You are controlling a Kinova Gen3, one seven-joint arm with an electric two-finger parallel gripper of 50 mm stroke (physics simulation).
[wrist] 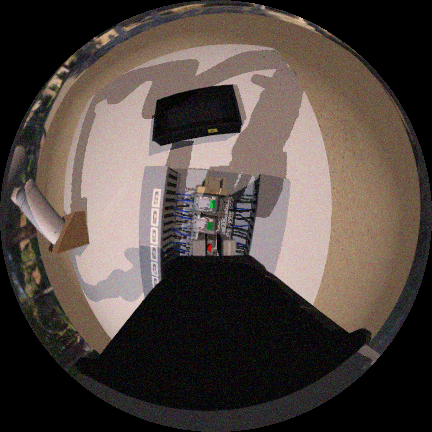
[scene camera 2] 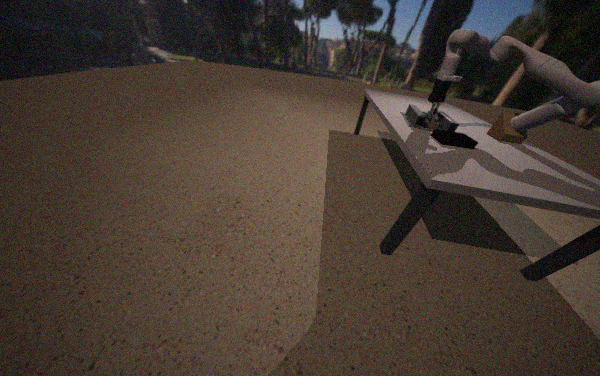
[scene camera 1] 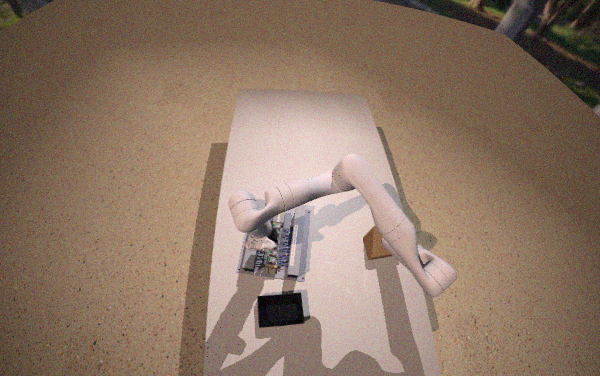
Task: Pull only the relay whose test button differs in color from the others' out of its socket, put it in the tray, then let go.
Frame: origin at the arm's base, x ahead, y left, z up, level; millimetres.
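Seen in the pictures: gripper, fingertip midpoint: [wrist: 211, 241] [scene camera 2: 432, 114]; arm's base at its link origin: [wrist: 57, 231] [scene camera 2: 517, 124].
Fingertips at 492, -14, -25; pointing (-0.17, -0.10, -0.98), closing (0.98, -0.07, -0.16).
Note:
Pixels of each thing's top centre, then the offset from my fingertips to it, as dx, dy, dz. "spot": a spot on its surface instead.
- relay with the red test button, top centre: [wrist: 201, 246] -13, -6, +3
- nearer at its top centre: [wrist: 203, 225] -9, +22, +3
- farther at its top centre: [wrist: 205, 202] -3, +50, +3
- green button at its top centre: [scene camera 1: 277, 224] -30, -90, +3
- black tray at its top centre: [wrist: 192, 106] [scene camera 1: 280, 309] [scene camera 2: 455, 135] -25, +235, -32
- grey panel at a spot on its surface: [scene camera 1: 305, 260] spot: -139, +47, -64
My gripper [wrist: 211, 241] [scene camera 2: 433, 114] points down over the relay row and is shut on the relay with the red test button [wrist: 210, 247]. That relay shows between the two fingers in the wrist view, in line with the row; whether its pins are still in the socket cannot be told. Two relays with green buttons, one nearer [wrist: 205, 226] and one farther [wrist: 206, 203], stand in the row toward the tray. Another green button [scene camera 1: 276, 226] shows on the arm's other side. The black tray [scene camera 1: 281, 324] [scene camera 2: 455, 140] [wrist: 180, 136] stands apart from the panel, with no relay visible in it.
The grey panel [scene camera 1: 306, 260] [wrist: 150, 175] has slotted ducts and blue and black wires on both sides of the row. A tan end block [wrist: 214, 185] stands at the row's tray end. A brown wooden block [scene camera 1: 375, 244] [scene camera 2: 505, 132] [wrist: 75, 233] stands near the arm's base.

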